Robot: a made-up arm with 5 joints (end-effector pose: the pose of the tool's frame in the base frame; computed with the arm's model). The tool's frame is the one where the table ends.
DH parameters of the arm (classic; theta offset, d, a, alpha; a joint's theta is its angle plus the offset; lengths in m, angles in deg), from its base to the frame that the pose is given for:
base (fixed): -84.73 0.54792 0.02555 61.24
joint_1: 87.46 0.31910 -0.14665 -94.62
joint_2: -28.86 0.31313 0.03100 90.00
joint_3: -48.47 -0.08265 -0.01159 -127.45
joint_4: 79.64 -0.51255 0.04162 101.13
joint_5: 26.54 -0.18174 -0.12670 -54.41
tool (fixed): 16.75 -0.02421 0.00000 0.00
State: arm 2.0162 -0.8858 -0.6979 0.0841 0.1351
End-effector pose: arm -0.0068 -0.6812 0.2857 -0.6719 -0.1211 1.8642
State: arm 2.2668 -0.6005 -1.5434 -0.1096 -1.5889
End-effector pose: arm -0.3594 -0.6857 0.3716 -1.0308 1.3466 -0.1030
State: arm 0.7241 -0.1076 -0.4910 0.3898 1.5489
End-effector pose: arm -0.5189 -0.1788 -0.0749 0.1204 -1.1818 1.4074
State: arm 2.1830 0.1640 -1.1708 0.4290 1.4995
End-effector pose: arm -0.4173 -0.9072 0.4124 -0.1078 -0.2533 1.8854
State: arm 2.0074 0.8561 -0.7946 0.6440 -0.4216
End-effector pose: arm -0.7442 -0.5380 0.5537 -0.8149 1.0315 -0.3458
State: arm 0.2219 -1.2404 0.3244 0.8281 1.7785
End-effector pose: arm -0.0404 -0.0608 0.1811 -0.6241 -2.1053 1.6592
